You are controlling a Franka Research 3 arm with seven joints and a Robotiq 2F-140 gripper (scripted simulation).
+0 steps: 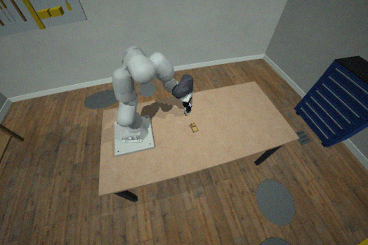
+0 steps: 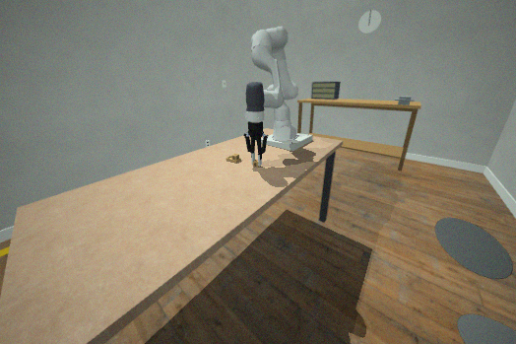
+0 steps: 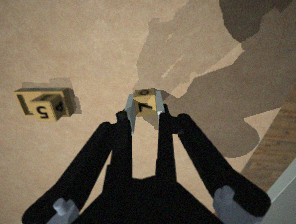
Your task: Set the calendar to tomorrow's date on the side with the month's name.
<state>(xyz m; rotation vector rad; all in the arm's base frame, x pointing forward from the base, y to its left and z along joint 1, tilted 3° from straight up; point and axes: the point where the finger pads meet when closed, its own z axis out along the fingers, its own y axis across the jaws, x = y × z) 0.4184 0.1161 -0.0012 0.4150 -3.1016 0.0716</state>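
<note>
The wooden tray is 16 cm to the right of my hand, 3 cm below it and 3 cm ahead of it. Also, from my hand: wooden digit cube (3 cm below).
</note>
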